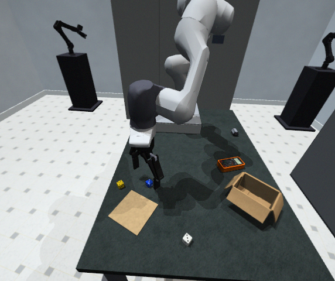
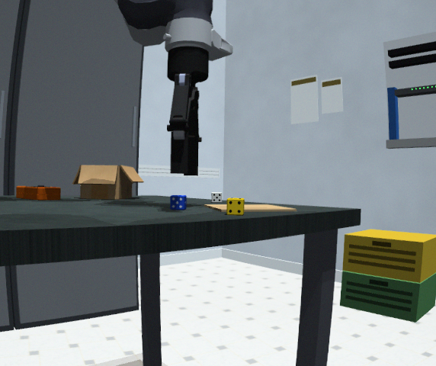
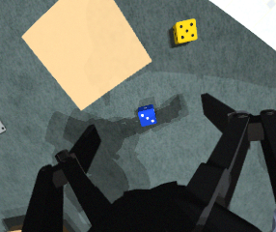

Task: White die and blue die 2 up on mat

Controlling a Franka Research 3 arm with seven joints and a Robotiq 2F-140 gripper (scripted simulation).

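Now: the blue die 60 mm below my hand, 10 mm to the left of it and 10 mm behind it. From my hand the other things lie so: tan mat 120 mm ahead, 70 mm below, 30 mm to the right; yellow die 120 mm to the right, 60 mm below, 10 mm ahead; white die 220 mm ahead, 180 mm to the left, 60 mm below.
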